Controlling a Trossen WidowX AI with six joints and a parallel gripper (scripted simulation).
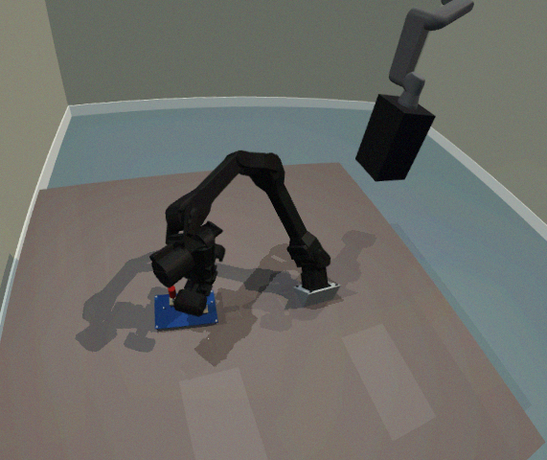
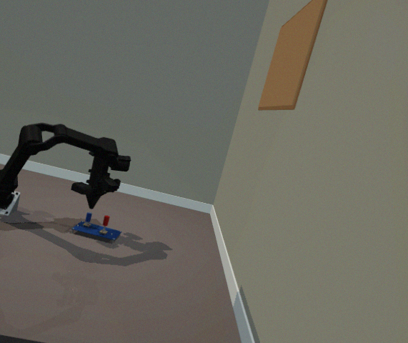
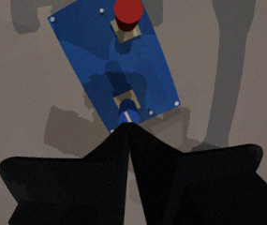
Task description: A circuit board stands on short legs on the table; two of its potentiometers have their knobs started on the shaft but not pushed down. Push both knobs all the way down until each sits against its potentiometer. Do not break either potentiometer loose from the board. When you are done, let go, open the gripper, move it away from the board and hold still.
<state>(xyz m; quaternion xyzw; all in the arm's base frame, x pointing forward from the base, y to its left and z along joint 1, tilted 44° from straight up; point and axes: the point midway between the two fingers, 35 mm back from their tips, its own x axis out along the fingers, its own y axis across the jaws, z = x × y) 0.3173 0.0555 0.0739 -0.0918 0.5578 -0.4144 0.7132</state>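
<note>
My gripper tip is now 3 cm above the blue knob. From my gripper tip the other things lie so: red knob 7 cm ahead, 4 cm to the right, 2 cm below.
</note>
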